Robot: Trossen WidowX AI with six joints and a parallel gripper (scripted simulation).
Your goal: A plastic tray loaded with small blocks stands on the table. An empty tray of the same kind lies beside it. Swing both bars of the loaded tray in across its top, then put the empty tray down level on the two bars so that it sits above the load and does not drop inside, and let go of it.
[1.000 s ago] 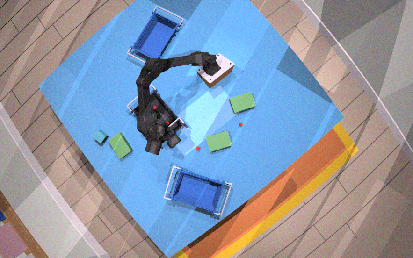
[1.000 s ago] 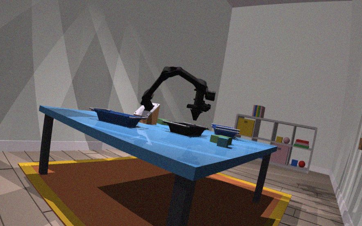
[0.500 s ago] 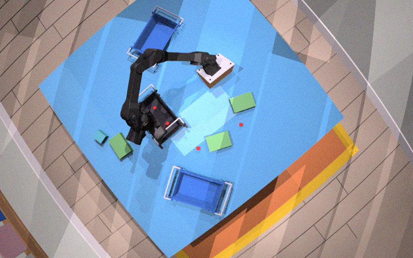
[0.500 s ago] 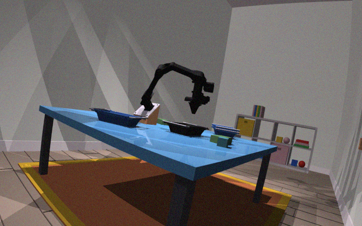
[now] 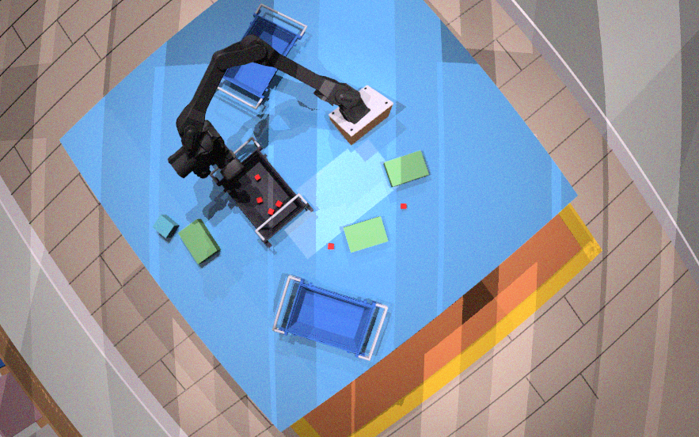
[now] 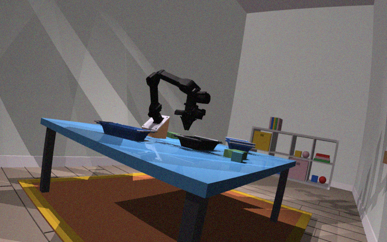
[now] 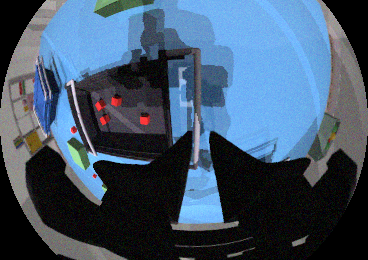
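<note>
My gripper tip is 280 mm past the blue plastic tray, 190 mm to the left of it and 60 mm above it. The rest, counted from my gripper tip: teal cube (320 mm ahead, 80 mm below).
</note>
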